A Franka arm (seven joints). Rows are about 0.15 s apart.
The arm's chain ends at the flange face. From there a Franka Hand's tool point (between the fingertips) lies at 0.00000 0.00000 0.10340 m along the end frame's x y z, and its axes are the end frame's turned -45 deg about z.
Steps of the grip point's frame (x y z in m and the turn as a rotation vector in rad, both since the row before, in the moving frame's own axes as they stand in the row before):
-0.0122, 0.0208, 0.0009, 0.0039, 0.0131, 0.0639
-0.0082, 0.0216, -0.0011, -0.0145, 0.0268, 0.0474
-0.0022, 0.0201, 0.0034, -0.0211, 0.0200, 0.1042
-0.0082, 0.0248, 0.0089, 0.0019, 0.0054, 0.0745
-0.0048, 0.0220, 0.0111, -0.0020, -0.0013, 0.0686
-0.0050, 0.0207, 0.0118, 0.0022, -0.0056, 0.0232
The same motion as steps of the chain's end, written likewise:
0.0054, 0.0246, 0.0009, 0.0120, 0.0065, 0.0639
0.0064, 0.0219, -0.0011, 0.0087, 0.0292, 0.0474
0.0097, 0.0155, 0.0034, -0.0008, 0.0291, 0.1042
0.0115, 0.0239, 0.0089, 0.0052, 0.0025, 0.0745
0.0121, 0.0187, 0.0111, -0.0023, 0.0005, 0.0686
0.0117, 0.0179, 0.0118, -0.0024, -0.0055, 0.0232

